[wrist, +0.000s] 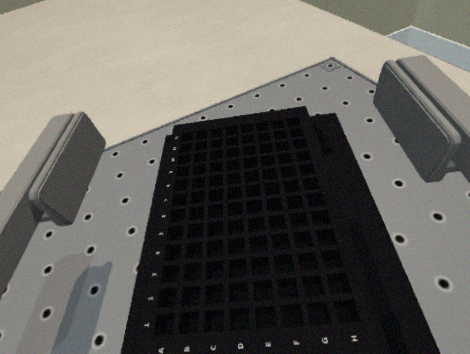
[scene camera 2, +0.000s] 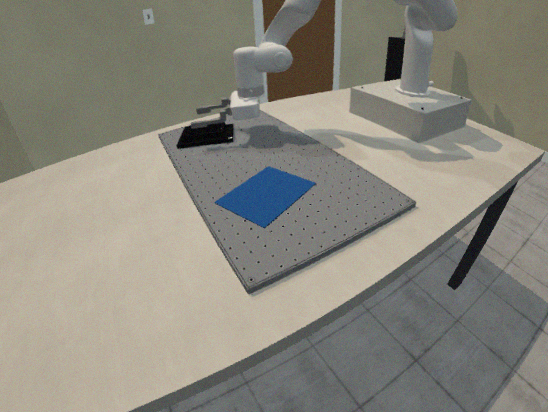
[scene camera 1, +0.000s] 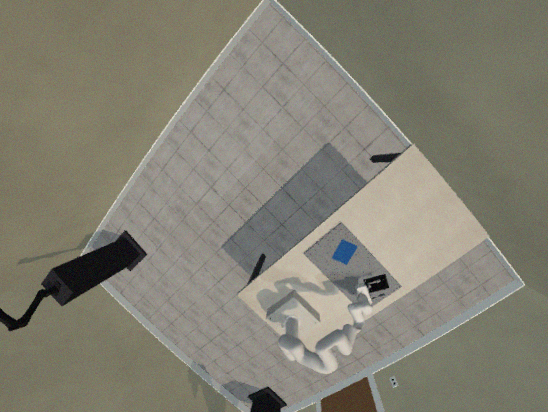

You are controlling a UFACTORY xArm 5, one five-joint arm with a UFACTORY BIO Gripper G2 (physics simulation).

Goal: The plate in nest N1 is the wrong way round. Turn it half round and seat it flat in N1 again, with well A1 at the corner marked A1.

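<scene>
A black plate (scene camera 1: 377, 283) (scene camera 2: 207, 132) (wrist: 242, 220) with square wells lies at the black nest N1 (wrist: 367, 240), whose dark strip shows along the plate's right side in the wrist view. The plate looks about level; whether it is fully seated cannot be told. Its row of letters A to H is at the near end, and well A1 is at the near left corner. The nest's own A1 mark cannot be made out. My gripper (scene camera 2: 196, 118) (wrist: 247, 142) is part open and empty, above the plate, its fingers spread wider than the plate and apart from it.
The nest stands on a grey perforated board (scene camera 1: 325, 250) (scene camera 2: 320, 230) (wrist: 112, 187) on the cream table (scene camera 1: 425, 200) (scene camera 2: 100, 250). A flat blue rectangle (scene camera 1: 344, 252) (scene camera 2: 266, 196) lies on the board. The arm's grey base block (scene camera 2: 410, 112) stands beyond the board's far side in scene camera 2.
</scene>
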